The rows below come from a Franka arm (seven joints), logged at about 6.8 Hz.
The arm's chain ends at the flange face. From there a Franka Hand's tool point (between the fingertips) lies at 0.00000 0.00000 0.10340 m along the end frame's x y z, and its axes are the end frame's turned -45 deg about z.
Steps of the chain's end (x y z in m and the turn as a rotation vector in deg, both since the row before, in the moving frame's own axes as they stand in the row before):
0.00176 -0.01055 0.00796 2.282 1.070 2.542
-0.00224 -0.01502 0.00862 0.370 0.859 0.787
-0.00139 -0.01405 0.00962 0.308 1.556 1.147
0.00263 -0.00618 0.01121 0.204 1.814 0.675
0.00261 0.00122 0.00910 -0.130 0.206 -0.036
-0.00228 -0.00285 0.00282 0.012 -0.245 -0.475
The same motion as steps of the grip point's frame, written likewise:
0.01301 -0.00767 0.00786 0.857 2.370 2.542
0.01060 -0.01157 0.00861 -0.346 0.869 0.787
0.01131 -0.00930 0.00958 -0.882 1.318 1.147
0.00879 -0.00044 0.01116 -1.138 1.427 0.675
0.00108 0.00314 0.00910 -0.238 0.054 -0.036
0.00010 -0.00395 0.00282 0.182 -0.165 -0.475

